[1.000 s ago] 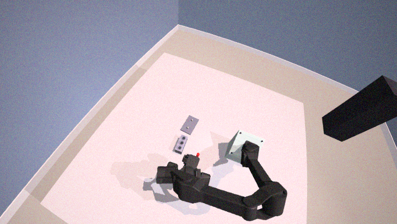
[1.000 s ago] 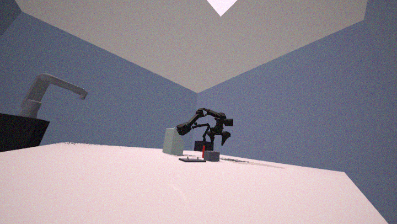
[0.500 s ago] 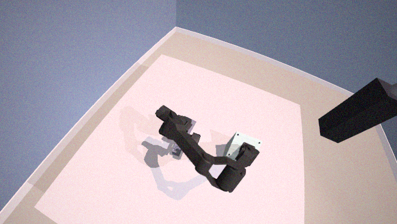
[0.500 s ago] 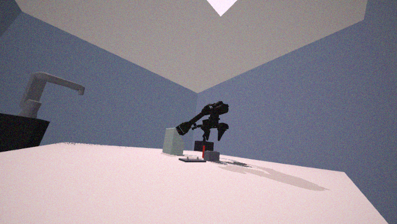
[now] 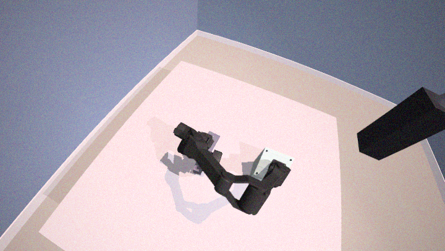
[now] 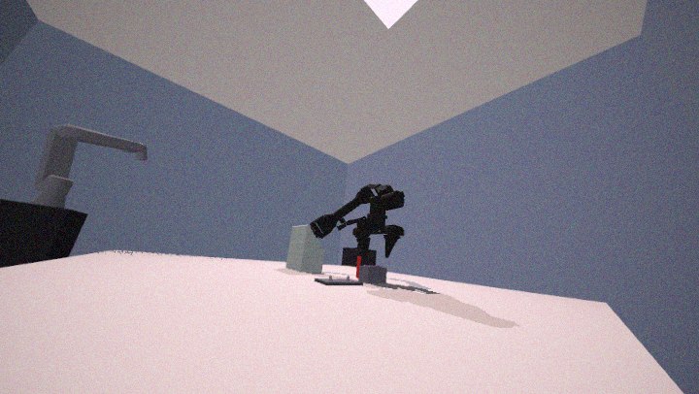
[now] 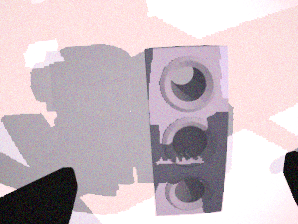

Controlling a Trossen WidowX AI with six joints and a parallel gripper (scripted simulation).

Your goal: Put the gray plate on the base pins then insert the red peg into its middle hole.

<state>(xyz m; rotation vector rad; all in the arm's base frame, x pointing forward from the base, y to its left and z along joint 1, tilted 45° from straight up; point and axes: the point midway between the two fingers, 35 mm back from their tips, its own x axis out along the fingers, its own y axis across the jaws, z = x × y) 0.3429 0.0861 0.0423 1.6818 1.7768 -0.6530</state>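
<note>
Right now the gray plate is 40 mm below my gripper tip and 10 mm behind it. Round my gripper tip: base 150 mm to the right, 70 mm below, 10 mm ahead; then red peg 110 mm behind, 40 mm below, 30 mm to the left.
</note>
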